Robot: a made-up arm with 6 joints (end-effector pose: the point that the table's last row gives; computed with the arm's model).
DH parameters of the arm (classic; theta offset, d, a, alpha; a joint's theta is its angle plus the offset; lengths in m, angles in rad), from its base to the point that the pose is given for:
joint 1: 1.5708 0 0.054 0
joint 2: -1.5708 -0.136 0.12 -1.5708
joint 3: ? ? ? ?
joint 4: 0 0.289 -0.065 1.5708
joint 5: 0 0.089 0.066 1.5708
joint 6: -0.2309 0 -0.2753 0
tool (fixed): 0.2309 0.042 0 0
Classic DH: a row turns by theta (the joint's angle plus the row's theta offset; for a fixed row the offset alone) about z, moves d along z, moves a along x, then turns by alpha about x.
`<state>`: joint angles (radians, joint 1 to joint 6).
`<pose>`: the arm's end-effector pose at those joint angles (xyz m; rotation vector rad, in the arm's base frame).
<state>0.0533 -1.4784 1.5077 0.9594 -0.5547 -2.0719</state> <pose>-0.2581 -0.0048 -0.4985 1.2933 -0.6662 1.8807</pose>
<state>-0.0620 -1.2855 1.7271 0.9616 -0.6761 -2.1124</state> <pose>-0.2498 0.0237 -0.4578 1.5131 -0.6726 1.9533</pose>
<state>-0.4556 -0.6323 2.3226 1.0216 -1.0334 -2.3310</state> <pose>-0.2288 0.0025 -0.3273 2.1400 -0.4373 2.1322</pose>
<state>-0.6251 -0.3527 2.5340 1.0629 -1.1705 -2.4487</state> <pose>-0.2040 -0.0357 -0.2836 -2.2170 0.2328 -2.0859</pose>
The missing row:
joint 3: 0 -0.327 0.043 -1.5708
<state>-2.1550 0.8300 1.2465 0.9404 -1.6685 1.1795</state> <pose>-0.3423 0.1681 -0.1424 -0.6667 0.7730 -0.2397</pose>
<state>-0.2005 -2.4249 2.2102 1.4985 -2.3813 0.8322</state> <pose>0.0204 0.4660 0.1384 0.0394 1.0977 -0.6158</pose>
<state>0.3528 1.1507 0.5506 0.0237 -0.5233 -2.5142</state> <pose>0.1358 0.3158 -0.3399 -0.0205 -0.0236 -1.0310</pose>
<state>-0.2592 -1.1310 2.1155 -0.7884 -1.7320 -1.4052</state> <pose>-0.1225 -0.0674 0.2305 1.1102 0.5524 -2.8313</pose>
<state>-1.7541 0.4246 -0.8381 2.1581 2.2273 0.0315</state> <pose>-0.3429 -0.4247 -0.1558 2.3591 -0.8611 -0.6634</pose>
